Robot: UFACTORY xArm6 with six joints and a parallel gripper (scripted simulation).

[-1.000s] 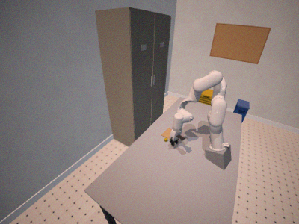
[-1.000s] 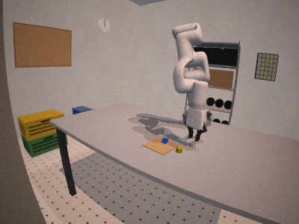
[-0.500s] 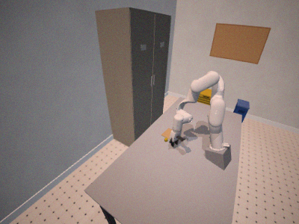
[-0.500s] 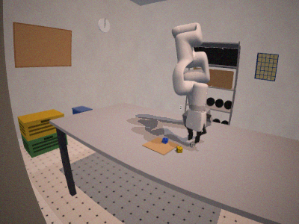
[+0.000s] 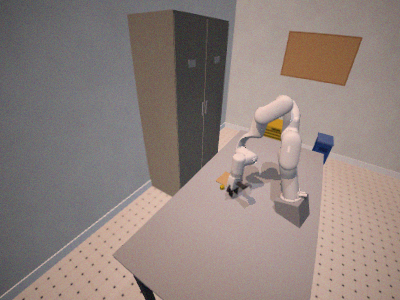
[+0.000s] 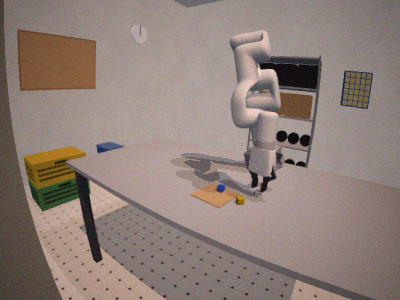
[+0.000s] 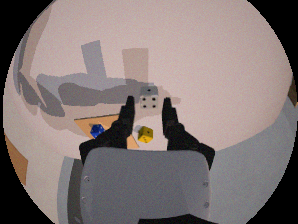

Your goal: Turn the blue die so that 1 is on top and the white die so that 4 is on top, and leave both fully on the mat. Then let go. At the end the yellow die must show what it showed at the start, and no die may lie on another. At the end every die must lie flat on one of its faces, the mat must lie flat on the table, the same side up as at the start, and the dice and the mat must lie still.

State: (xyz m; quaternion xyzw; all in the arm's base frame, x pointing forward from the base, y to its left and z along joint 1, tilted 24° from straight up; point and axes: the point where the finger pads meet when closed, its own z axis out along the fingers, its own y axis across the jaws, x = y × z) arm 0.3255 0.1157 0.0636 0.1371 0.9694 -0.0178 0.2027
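Now: hand 4 cm above the white die. Also, from my hand: blue die 6 cm ahead, 14 cm to the right, 3 cm below; yellow die 10 cm ahead, 3 cm to the right, 4 cm below; tan mat 10 cm ahead, 14 cm to the right, 5 cm below.
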